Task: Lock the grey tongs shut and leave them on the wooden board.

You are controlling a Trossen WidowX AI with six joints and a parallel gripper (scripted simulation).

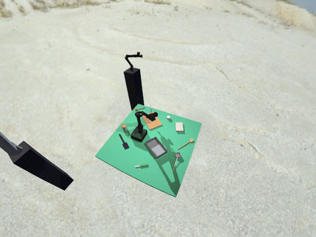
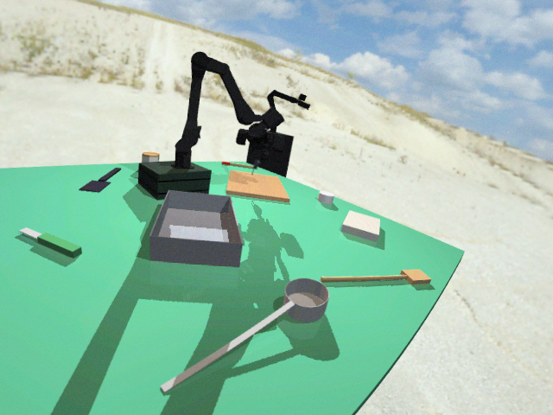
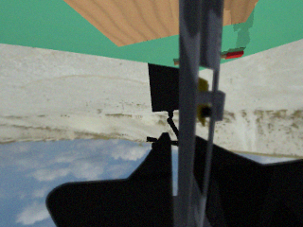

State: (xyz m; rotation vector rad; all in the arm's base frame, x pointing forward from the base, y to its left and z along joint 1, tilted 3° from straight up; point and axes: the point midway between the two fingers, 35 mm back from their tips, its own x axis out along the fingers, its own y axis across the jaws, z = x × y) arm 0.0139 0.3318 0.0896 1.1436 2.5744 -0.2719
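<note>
My gripper tip is 3 cm short of the yellow mark, 4 cm to the left of it and 2 cm above it. From my gripper tip the other things lie so: red-tipped stick (37 cm behind, 13 cm to the left, 17 cm below); then wooden board (17 cm below); then jar (32 cm behind, 37 cm to the right, 14 cm below).
</note>
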